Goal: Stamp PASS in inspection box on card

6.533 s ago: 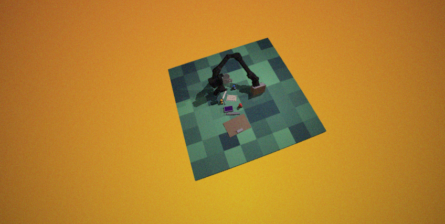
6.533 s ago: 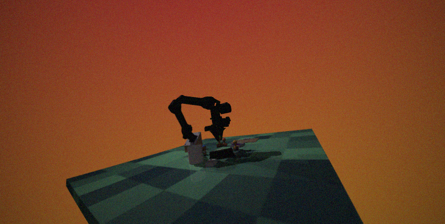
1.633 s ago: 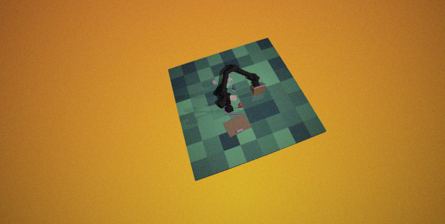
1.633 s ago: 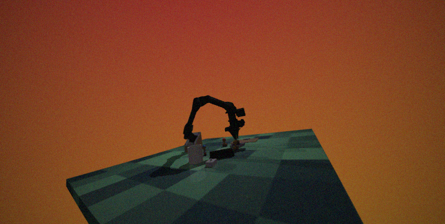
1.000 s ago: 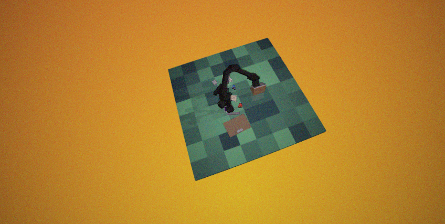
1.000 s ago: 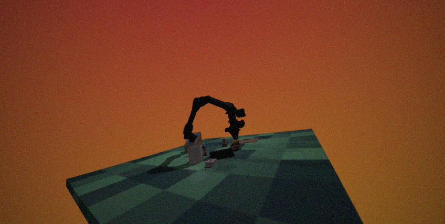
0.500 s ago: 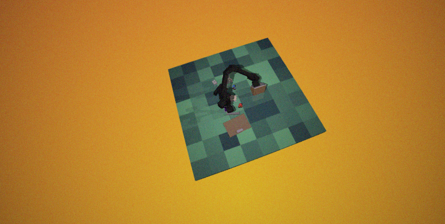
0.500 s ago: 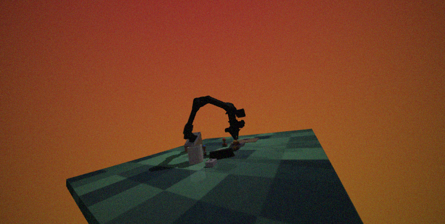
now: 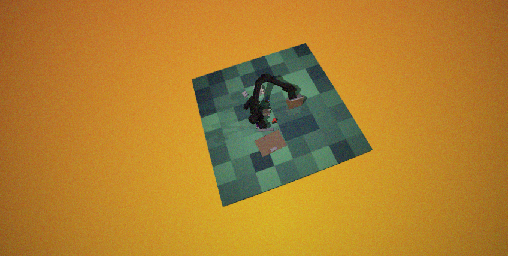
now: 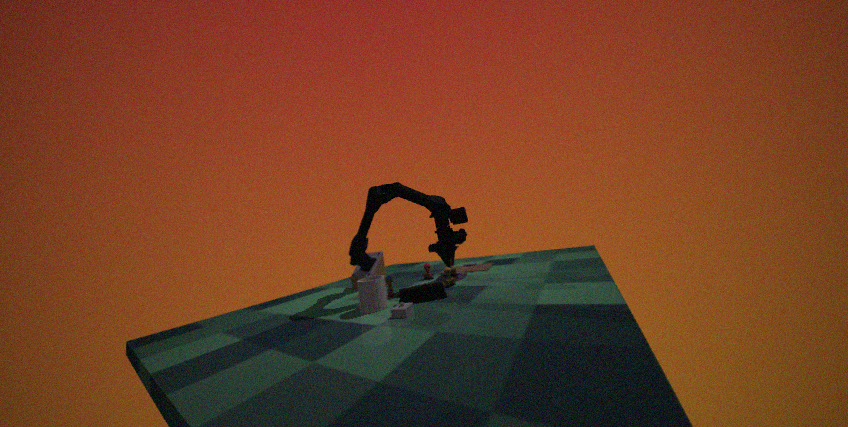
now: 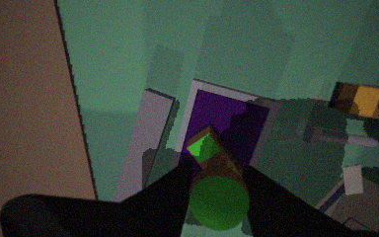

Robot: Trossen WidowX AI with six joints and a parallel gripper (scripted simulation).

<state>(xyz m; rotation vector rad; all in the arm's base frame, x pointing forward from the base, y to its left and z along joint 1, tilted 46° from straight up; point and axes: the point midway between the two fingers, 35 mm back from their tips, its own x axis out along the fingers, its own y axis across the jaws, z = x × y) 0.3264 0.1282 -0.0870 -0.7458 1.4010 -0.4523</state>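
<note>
Now: the green-knobbed stamp 20 mm below my gripper tip. The rest, counted from my gripper tip: grey bar: 60 mm to the left, 40 mm below, 40 mm behind; then grey peg: 80 mm to the right, 40 mm below, 20 mm ahead; then purple ink pad: 40 mm below.
</note>
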